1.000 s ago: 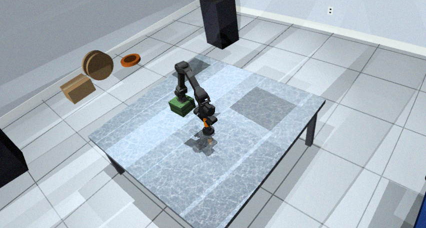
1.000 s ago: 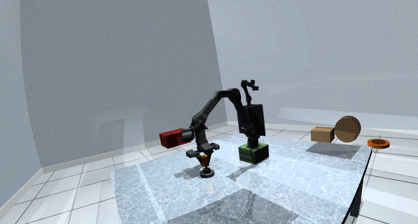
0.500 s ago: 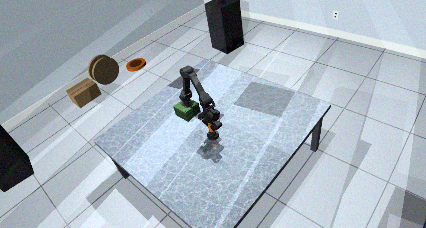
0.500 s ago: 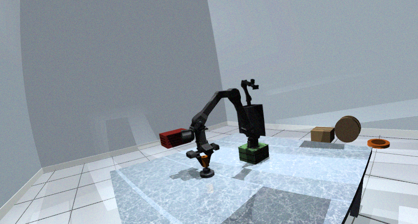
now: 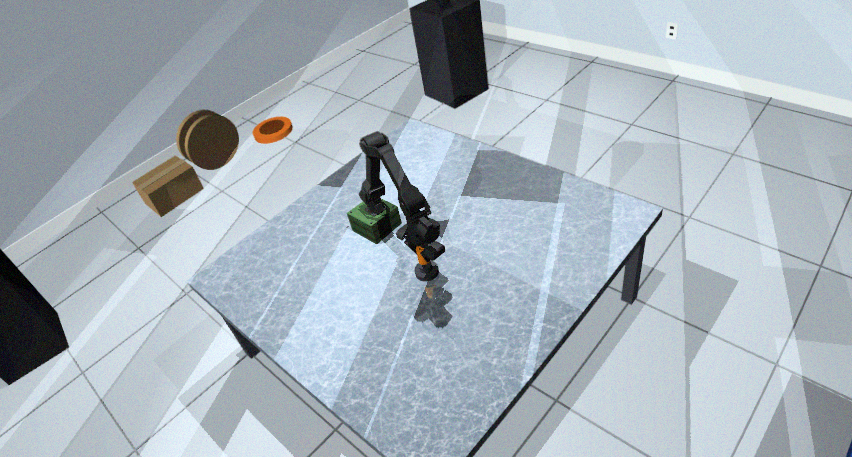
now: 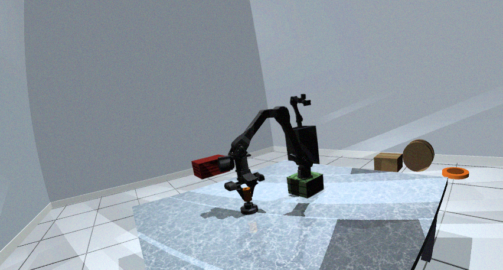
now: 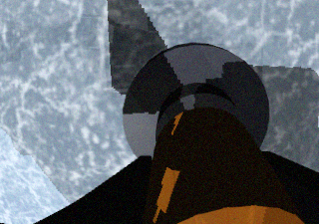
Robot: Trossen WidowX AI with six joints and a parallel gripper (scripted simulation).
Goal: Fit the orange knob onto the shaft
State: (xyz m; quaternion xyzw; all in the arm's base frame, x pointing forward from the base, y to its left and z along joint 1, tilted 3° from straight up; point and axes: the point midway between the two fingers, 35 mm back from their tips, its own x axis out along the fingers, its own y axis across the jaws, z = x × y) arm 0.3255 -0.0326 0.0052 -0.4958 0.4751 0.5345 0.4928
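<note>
Now: the orange knob 20 mm above my gripper tip. The rest, counted from my gripper tip: round dark pedestal (40 mm below).
</note>
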